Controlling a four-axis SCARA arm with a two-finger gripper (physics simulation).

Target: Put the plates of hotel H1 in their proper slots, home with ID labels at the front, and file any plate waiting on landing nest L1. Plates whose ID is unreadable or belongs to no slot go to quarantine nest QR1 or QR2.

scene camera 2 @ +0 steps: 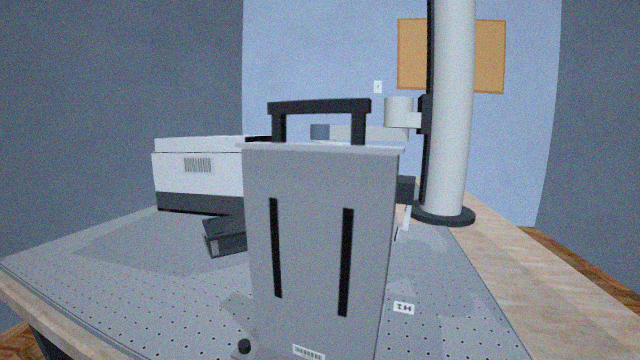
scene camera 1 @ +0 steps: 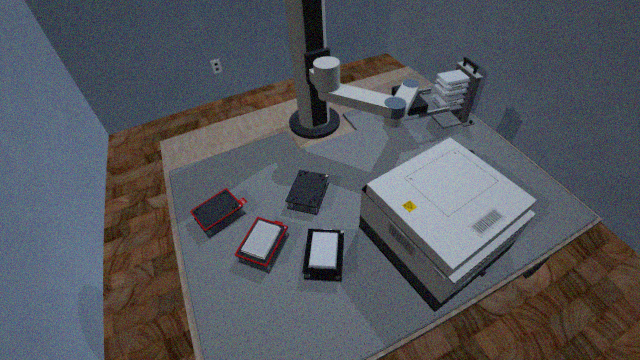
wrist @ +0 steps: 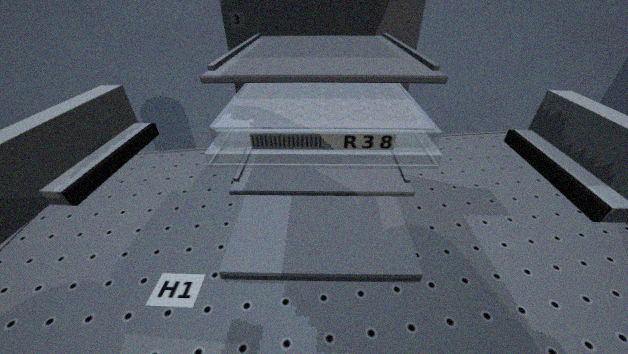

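Pixels of known places: gripper, fingertip midpoint: (scene camera 1: 439, 99) (wrist: 327, 110); arm's base at its link origin: (scene camera 2: 439, 214) (scene camera 1: 314, 122).
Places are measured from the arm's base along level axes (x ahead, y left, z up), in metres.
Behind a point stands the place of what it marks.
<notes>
Hotel H1 (scene camera 1: 470, 95) {z 0.174, x 0.355, y 0.624 m} (scene camera 2: 320, 175) {z 0.242, x 0.281, y 0.662 m} stands at the far right corner; its back faces scene camera 2. Several pale plates (scene camera 1: 452, 77) {z 0.249, x 0.289, y 0.554 m} are stacked in it. In the wrist view, clear-lidded plate R38 (wrist: 325, 107) {z 0.137, x 0.276, y 0.527 m} lies on a low shelf, its label facing the camera, below a bare shelf (wrist: 322, 59) {z 0.150, x 0.278, y 0.551 m}. My gripper (scene camera 1: 434, 100) {z 0.138, x 0.275, y 0.519 m} (wrist: 327, 110) {z 0.138, x 0.275, y 0.519 m} is open and empty, in front of the hotel, fingers wide on either side of R38's line. One white plate (scene camera 1: 262, 239) {z 0.077, x 0.582, y -0.441 m} lies on a red-framed nest (scene camera 1: 250, 260) {z 0.063, x 0.631, y -0.501 m}, another white plate (scene camera 1: 324, 250) {z 0.077, x 0.710, y -0.274 m} on a black nest (scene camera 1: 324, 275) {z 0.018, x 0.761, y -0.301 m}. Nest names are not legible.
A second red-framed nest (scene camera 1: 217, 210) {z 0.063, x 0.380, y -0.556 m} and a dark nest (scene camera 1: 307, 189) {z 0.063, x 0.438, y -0.219 m} hold no plate. A large white instrument (scene camera 1: 450, 185) {z 0.264, x 0.783, y 0.110 m} (scene camera 2: 197, 175) {z 0.145, x 0.782, y 0.277 m} stands right of the nests. The arm's column (scene camera 1: 312, 75) {z 0.342, x 0.137, y -0.045 m} (scene camera 2: 452, 110) {z 0.361, x 0.012, y 0.074 m} rises at the rear. The H1 tag (scene camera 2: 404, 307) {z 0.013, x 0.175, y 0.528 m} (wrist: 176, 290) {z 0.013, x 0.176, y 0.528 m} lies before the hotel.
</notes>
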